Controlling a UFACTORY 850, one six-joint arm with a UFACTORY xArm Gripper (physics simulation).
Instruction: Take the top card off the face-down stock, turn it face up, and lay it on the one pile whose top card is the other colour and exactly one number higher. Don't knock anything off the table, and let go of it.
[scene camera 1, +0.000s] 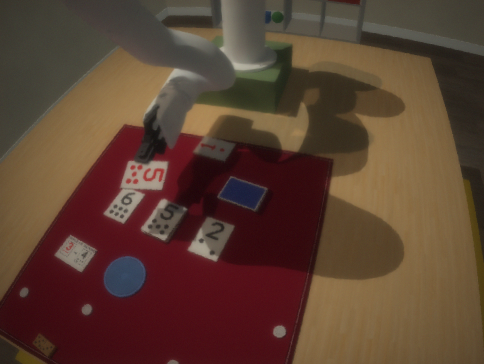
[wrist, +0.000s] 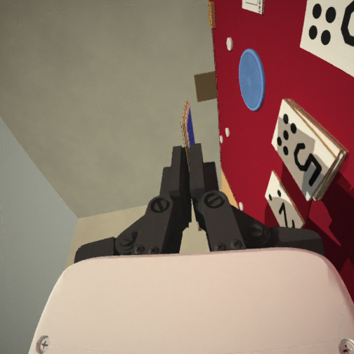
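My gripper (scene camera 1: 143, 156) (wrist: 190, 162) is shut on the red 5 card (scene camera 1: 145, 175) (wrist: 188, 125) and holds it above the mat. Its face shows in the scene view; in the wrist view it is nearly edge-on, with its blue back toward the mat side. The face-down blue stock (scene camera 1: 243, 193) lies at the mat's right. The black 6 card (scene camera 1: 124, 205) (wrist: 322, 50) lies near the held card in the scene view. The black 5 pile (scene camera 1: 164, 220) (wrist: 301, 150) and black 2 card (scene camera 1: 212, 238) (wrist: 284, 200) lie farther right. The red 1 card (scene camera 1: 215, 149) lies near the mat's back edge.
A blue disc (scene camera 1: 125, 276) (wrist: 251, 80) and a small printed card (scene camera 1: 76, 253) (wrist: 254, 5) lie on the red mat (scene camera 1: 225, 300) (wrist: 240, 150). White discs and a wooden domino (scene camera 1: 44, 345) (wrist: 211, 15) lie toward its front. The green base block (scene camera 1: 240, 92) stands behind the mat.
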